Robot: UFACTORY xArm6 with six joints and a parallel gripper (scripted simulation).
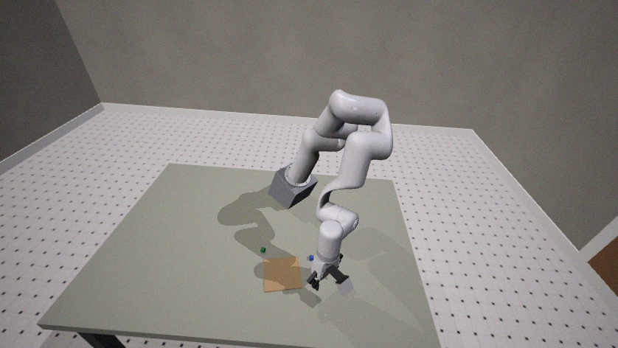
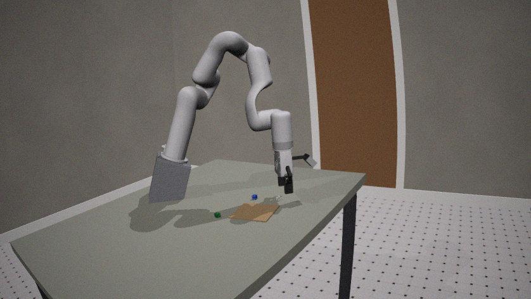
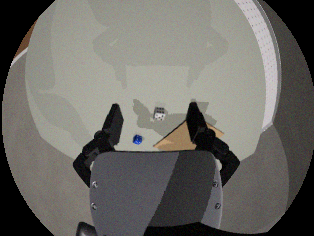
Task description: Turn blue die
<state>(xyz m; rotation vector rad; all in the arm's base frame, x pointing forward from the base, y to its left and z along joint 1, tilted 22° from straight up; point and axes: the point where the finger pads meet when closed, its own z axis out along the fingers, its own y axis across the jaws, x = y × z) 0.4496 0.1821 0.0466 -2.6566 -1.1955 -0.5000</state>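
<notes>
Right now my hand is 40 mm above the white die, 30 mm to the left of it and 20 mm past it. From my hand the other things lie so: tan mat (160 mm to the right, 40 mm below, 20 mm behind); green die (270 mm to the right, 100 mm behind, 40 mm below); blue die (100 mm behind, 60 mm to the right, 40 mm below).
</notes>
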